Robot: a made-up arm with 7 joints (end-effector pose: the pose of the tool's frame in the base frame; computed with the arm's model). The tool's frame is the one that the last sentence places. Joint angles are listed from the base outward.
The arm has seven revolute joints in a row. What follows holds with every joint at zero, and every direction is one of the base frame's.
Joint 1 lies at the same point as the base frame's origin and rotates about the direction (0, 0.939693, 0.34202), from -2.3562 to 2.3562 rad.
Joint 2 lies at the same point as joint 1 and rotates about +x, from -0.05 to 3.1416 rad.
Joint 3 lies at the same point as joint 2 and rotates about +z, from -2.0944 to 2.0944 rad.
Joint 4 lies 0.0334 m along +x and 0.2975 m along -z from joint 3 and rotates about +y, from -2.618 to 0.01 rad.
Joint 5 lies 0.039 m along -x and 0.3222 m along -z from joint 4 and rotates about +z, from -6.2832 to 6.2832 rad.
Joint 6 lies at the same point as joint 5 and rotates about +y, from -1.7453 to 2.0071 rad.
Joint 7 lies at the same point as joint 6 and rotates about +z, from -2.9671 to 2.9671 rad.
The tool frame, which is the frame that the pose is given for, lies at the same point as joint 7; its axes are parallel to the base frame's.
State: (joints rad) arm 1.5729 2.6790 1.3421 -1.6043 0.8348 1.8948 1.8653
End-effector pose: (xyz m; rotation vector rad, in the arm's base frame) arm 0.4760 0.0253 -0.0779 1.0283 -0.8068 0.9303
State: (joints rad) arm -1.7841 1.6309 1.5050 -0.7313 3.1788 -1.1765 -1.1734
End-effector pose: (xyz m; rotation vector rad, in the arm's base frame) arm -0.0514 0.5649 0.2095 2.1693 0.5727 -1.2849
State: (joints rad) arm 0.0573 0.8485 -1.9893 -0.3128 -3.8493 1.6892 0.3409
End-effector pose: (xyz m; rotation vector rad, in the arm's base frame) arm -0.0721 0.4035 -0.4697 0.3200 1.6636 1.1249
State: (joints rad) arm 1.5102 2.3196 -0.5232 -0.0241 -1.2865 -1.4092 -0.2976
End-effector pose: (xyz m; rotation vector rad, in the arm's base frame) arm 0.2402 0.5332 0.2076 -1.1512 1.8514 -1.2991
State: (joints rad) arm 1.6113 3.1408 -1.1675 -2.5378 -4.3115 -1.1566 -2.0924
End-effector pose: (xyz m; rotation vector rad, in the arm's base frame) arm -0.0311 0.2522 -0.0107 -0.0113 0.6125 -2.1967
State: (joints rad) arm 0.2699 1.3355 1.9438 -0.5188 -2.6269 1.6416 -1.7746
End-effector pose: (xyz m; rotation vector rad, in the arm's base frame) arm -0.1107 0.6069 0.0267 -0.4160 2.4375 0.4653
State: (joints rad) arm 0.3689 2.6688 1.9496 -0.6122 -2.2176 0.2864 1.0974
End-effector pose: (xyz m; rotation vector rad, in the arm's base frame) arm 0.1247 0.1149 0.5888 -2.7191 0.9807 -0.0520
